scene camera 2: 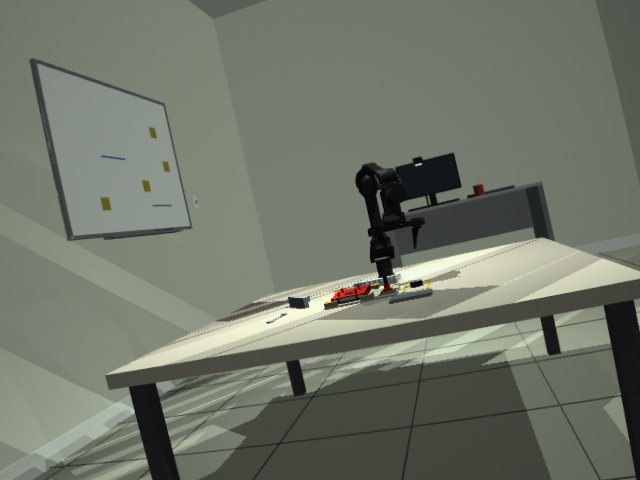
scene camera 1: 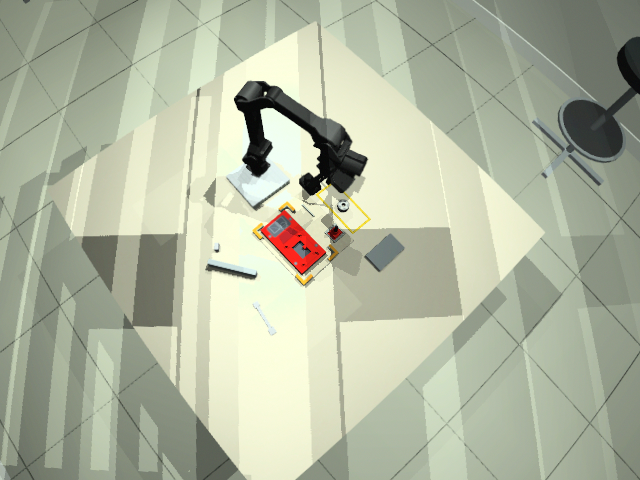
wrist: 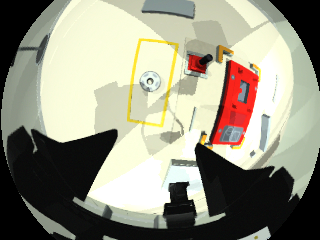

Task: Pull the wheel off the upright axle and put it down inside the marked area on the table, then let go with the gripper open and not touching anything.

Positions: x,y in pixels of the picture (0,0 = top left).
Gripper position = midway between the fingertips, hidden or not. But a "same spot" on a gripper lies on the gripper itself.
my gripper: scene camera 2 401,252; scene camera 1; wrist
same spot on my gripper: (wrist: pixel 72 166) = (scene camera 1: pixel 342 169)
